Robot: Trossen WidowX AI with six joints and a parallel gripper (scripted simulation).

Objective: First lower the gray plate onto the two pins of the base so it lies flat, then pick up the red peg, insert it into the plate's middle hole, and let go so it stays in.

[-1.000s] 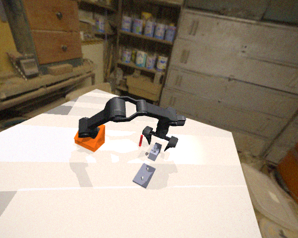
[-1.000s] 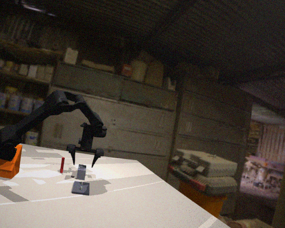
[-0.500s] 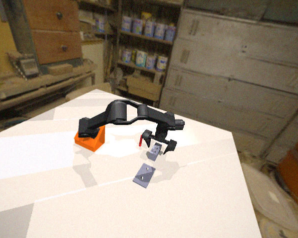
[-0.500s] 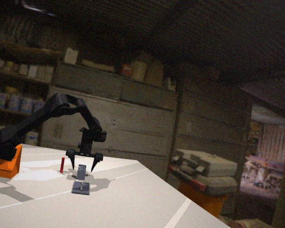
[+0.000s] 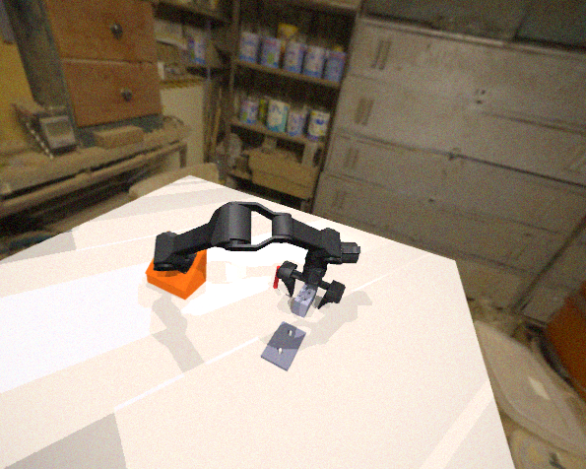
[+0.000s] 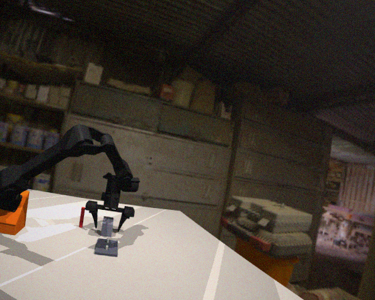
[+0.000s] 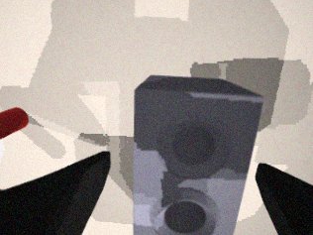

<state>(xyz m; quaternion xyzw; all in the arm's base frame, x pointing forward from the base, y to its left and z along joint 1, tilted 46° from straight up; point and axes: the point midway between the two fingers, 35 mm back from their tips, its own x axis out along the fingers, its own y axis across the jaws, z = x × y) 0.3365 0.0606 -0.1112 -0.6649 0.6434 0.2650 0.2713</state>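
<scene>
My gripper tip is 15 cm to the left of the base and 1 cm short of it. The rest, counted from my gripper tip: gray plate (3 cm above); then red peg (11 cm behind, 3 cm above, 2 cm to the left).
</scene>
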